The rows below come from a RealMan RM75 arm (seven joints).
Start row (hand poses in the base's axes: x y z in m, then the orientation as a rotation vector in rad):
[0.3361, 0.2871, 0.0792, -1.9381, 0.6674, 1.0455]
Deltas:
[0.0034, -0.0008, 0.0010, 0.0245, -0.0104, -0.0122]
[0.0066, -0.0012, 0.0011, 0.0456, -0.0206, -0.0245]
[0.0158, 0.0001, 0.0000, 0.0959, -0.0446, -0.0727]
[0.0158, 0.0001, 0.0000, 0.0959, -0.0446, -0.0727]
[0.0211, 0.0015, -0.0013, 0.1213, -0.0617, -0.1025]
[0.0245, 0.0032, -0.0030, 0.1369, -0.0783, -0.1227]
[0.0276, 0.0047, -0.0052, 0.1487, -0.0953, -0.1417]
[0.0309, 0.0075, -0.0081, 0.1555, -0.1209, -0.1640]
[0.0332, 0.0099, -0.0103, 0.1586, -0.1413, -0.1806]
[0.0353, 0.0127, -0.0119, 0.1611, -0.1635, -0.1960]
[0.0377, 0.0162, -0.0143, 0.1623, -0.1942, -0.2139]
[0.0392, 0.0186, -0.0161, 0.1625, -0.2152, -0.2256]
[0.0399, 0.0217, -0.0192, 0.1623, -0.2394, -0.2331]
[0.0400, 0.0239, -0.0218, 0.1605, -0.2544, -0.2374]
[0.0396, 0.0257, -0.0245, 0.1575, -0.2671, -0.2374]
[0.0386, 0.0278, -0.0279, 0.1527, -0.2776, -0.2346]
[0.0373, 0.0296, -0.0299, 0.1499, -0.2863, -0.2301]
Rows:
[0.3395, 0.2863, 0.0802, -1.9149, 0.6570, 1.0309]
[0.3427, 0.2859, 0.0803, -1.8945, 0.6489, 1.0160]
[0.3519, 0.2872, 0.0792, -1.8358, 0.6465, 0.9694]
[0.3519, 0.2872, 0.0792, -1.8358, 0.6465, 0.9694]
[0.3572, 0.2886, 0.0779, -1.8051, 0.6470, 0.9377]
[0.3606, 0.2903, 0.0762, -1.7874, 0.6456, 0.9111]
[0.3637, 0.2918, 0.0740, -1.7736, 0.6452, 0.8844]
[0.3670, 0.2946, 0.0711, -1.7651, 0.6460, 0.8466]
[0.3693, 0.2970, 0.0689, -1.7607, 0.6469, 0.8169]
[0.3714, 0.2998, 0.0673, -1.7578, 0.6462, 0.7861]
[0.3738, 0.3033, 0.0649, -1.7571, 0.6436, 0.7453]
[0.3753, 0.3057, 0.0631, -1.7572, 0.6417, 0.7176]
[0.3760, 0.3088, 0.0600, -1.7607, 0.6348, 0.6892]
[0.3761, 0.3110, 0.0574, -1.7643, 0.6312, 0.6715]
[0.3757, 0.3128, 0.0547, -1.7705, 0.6260, 0.6584]
[0.3747, 0.3149, 0.0513, -1.7791, 0.6209, 0.6487]
[0.3734, 0.3167, 0.0493, -1.7864, 0.6141, 0.6421]

